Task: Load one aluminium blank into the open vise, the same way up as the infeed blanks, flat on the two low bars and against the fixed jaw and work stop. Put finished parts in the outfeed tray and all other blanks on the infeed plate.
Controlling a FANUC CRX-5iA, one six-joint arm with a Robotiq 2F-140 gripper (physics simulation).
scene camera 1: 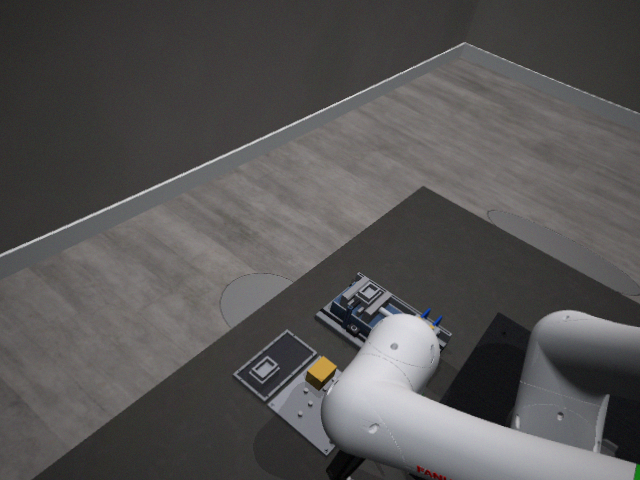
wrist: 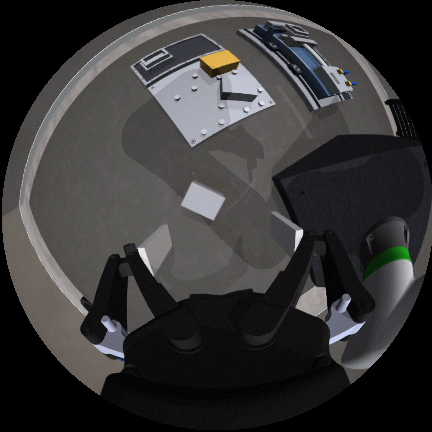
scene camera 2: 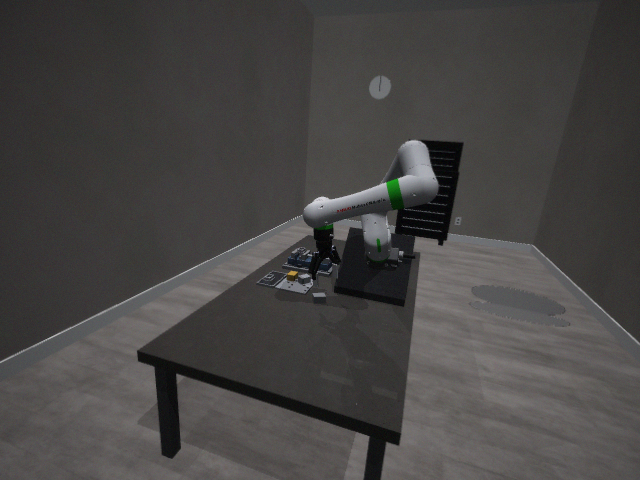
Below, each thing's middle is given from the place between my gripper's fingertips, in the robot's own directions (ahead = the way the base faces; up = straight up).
Labels:
My gripper is now 19 cm short of the infeed plate [scene camera 1: 287, 404], 13 cm to the left of it and 10 cm above it. Also, from my hand: brass blank [wrist: 223, 61] 24 cm ahead, 17 cm to the right, 8 cm below; outfeed tray [wrist: 189, 49] 34 cm ahead, 13 cm to the right, 10 cm below.

